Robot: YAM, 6 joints.
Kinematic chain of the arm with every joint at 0, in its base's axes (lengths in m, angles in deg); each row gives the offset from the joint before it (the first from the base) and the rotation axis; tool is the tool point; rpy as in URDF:
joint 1: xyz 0 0 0.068 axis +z
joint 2: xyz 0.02 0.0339 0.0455 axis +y
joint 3: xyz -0.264 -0.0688 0 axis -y
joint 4: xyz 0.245 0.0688 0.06 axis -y
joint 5: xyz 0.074 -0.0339 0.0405 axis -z
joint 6: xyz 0.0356 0 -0.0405 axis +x
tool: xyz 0 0 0 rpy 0 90 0
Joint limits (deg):
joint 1: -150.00..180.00
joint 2: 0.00..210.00
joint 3: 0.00..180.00
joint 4: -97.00..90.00
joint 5: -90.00..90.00
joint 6: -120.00..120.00
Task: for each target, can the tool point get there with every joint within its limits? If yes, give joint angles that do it. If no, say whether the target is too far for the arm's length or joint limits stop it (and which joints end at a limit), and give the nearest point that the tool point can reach.
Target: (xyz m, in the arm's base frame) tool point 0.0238 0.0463 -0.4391
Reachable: no: joint limits stop it (at a limit: joint 2) | nearest point 0.0436 0.0849 -0.3463 | short by 0.102 m
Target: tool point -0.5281 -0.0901 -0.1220
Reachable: no: joint limits stop it (at a limit: joint 1) | nearest point -0.5281 -0.0356 -0.1220 | short by 0.055 m
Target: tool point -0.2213 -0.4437 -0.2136
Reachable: yes | joints -119.65 191.63 125.38 16.72 -49.86 5.40
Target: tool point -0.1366 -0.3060 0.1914
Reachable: yes | joints -117.82 112.04 82.50 -76.07 -38.12 -1.70
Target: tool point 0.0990 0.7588 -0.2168
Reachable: no: too far | nearest point 0.0766 0.5872 -0.1401 | short by 0.189 m
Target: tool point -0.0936 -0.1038 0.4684
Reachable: yes | joints 55.46 21.09 101.09 -75.52 -30.79 25.52
